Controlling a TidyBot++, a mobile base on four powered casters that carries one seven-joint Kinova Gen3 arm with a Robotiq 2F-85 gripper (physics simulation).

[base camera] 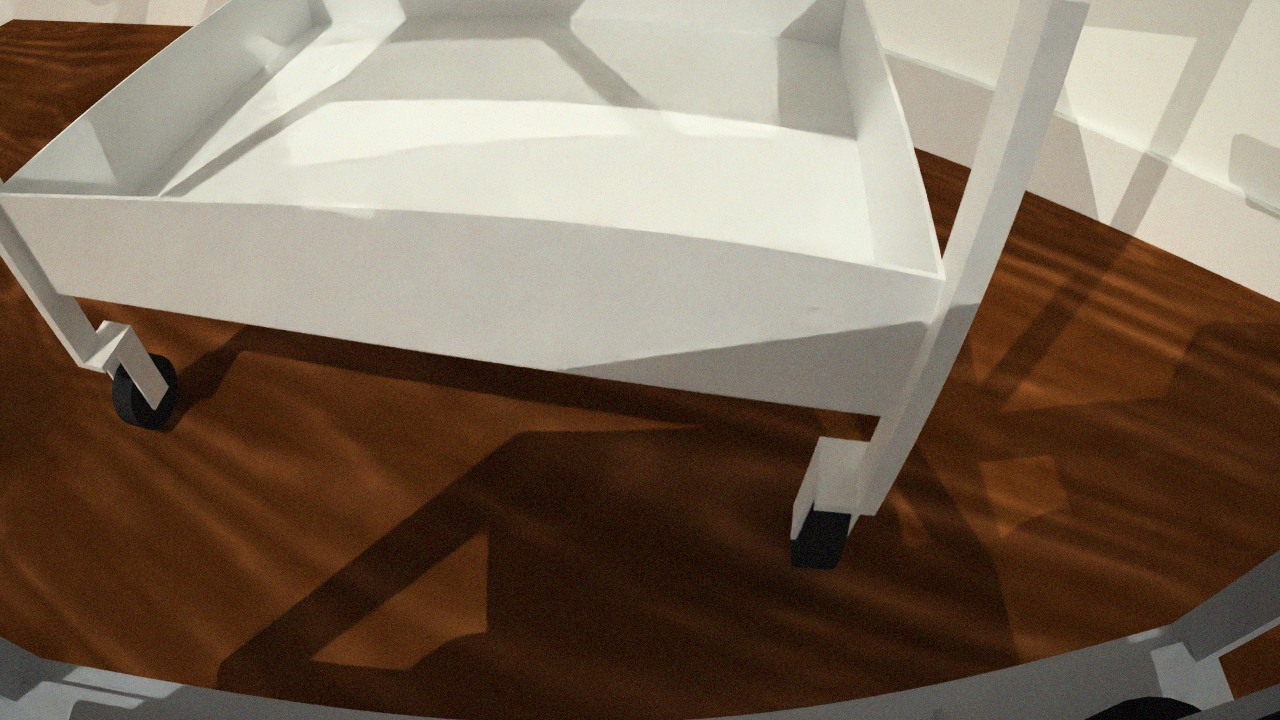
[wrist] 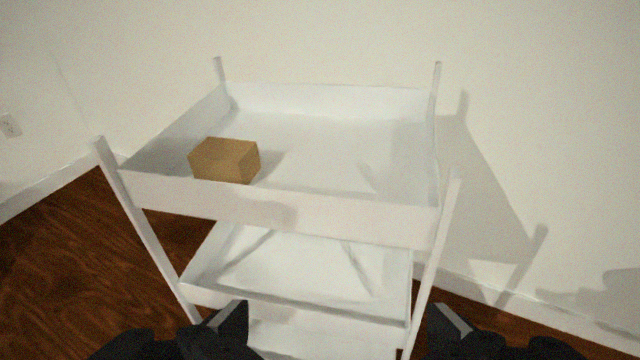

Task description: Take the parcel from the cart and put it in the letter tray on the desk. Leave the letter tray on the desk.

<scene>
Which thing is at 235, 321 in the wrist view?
My gripper.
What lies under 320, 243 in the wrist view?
A white cart.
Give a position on a white cart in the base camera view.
728, 204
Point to a brown cardboard parcel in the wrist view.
219, 159
</scene>
